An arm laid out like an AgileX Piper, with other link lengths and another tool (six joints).
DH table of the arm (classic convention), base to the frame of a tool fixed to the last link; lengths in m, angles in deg. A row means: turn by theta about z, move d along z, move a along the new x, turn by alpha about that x. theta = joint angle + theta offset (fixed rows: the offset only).
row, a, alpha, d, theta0
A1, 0, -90, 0.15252, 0
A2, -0.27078, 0, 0, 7.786
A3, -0.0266, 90, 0, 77.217
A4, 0, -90, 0.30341, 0
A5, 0, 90, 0, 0
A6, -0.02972, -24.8, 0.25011, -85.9
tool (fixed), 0, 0, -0.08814, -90
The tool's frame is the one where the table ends.
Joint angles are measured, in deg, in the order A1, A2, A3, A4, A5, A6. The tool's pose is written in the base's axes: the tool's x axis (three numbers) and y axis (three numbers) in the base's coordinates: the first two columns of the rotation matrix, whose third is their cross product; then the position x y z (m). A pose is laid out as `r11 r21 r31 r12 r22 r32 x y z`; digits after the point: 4 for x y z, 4 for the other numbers.
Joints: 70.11, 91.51, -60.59, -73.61, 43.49, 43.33
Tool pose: 0.3603 0.8837 0.2988 0.5805 -0.4632 0.6697 0.2336 0.4057 0.2280
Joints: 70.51, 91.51, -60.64, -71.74, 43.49, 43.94
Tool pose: 0.3806 0.8732 0.3045 0.5947 -0.4833 0.6425 0.2302 0.4067 0.2264
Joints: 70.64, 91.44, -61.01, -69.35, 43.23, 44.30
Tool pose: 0.4049 0.8589 0.3135 0.6097 -0.5092 0.6075 0.2280 0.4079 0.2270
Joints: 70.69, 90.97, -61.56, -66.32, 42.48, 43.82
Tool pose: 0.4227 0.8461 0.3247 0.6300 -0.5319 0.5658 0.2247 0.4098 0.2309
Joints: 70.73, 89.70, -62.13, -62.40, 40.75, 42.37
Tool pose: 0.4275 0.8354 0.3454 0.6615 -0.5495 0.5103 0.2182 0.4128 0.2408
